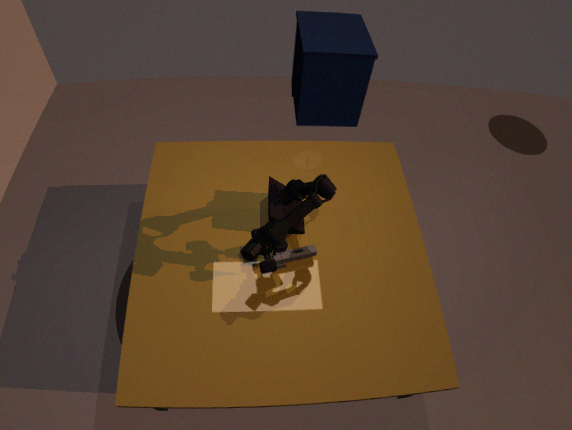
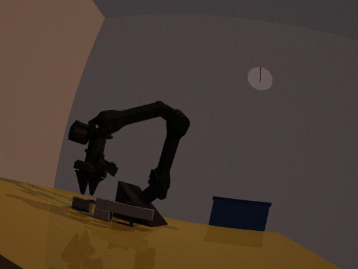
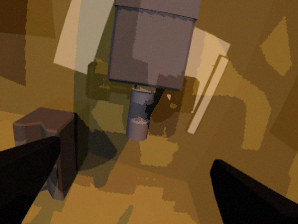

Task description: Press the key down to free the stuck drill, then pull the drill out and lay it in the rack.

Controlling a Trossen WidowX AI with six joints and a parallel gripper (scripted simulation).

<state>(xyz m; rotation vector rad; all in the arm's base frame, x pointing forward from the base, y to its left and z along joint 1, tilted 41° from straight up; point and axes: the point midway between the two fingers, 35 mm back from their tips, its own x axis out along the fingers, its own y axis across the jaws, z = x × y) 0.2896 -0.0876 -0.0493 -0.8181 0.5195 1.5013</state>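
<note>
Right now my gripper tip is 70 mm to the right of the drill stub, 20 mm above it and 10 mm past it. Round my gripper tip: grey housing 120 mm to the left, 30 mm behind, 20 mm below; dark key 150 mm to the left, 30 mm behind, 10 mm below; dark block 70 mm behind, 50 mm to the right, 50 mm below.
</note>
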